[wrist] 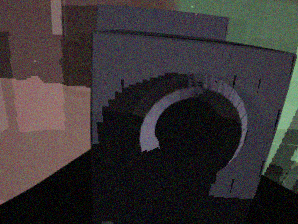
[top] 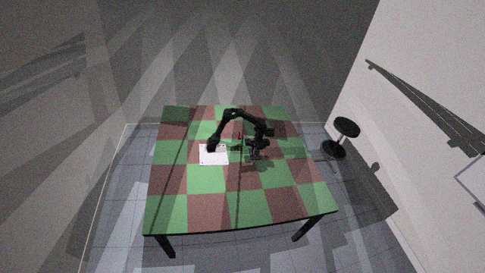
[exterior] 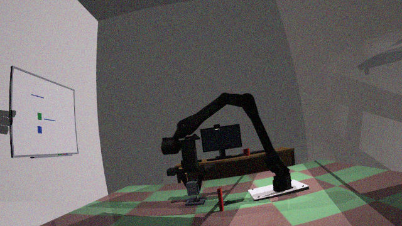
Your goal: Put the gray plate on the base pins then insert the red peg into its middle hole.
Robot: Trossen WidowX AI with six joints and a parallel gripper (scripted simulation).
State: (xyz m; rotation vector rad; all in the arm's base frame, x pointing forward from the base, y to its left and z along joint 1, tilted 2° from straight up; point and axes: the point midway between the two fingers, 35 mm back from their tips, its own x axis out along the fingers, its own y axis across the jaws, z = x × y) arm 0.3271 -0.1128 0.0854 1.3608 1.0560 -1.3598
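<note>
The base lies 4 cm below my gripper tip. The rest, counted from my gripper tip: gray plate: 3 cm above; red peg: 19 cm to the left, 7 cm behind, 1 cm below.
</note>
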